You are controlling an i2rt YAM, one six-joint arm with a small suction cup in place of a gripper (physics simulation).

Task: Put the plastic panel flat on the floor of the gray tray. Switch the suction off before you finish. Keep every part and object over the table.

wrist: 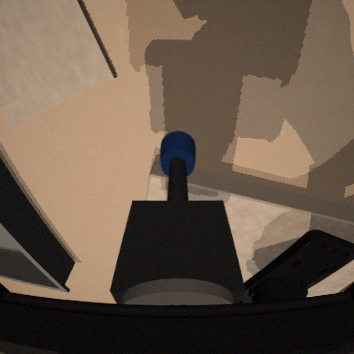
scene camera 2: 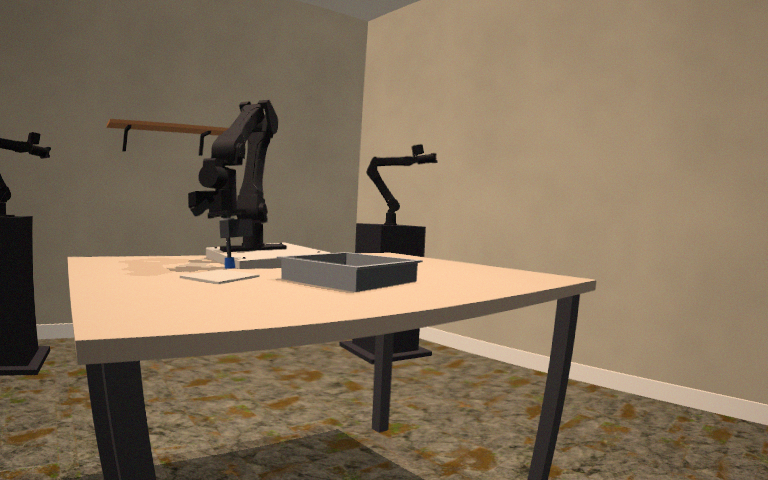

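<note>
A gray tray is there for me to see, and so is my suction cup.
</note>
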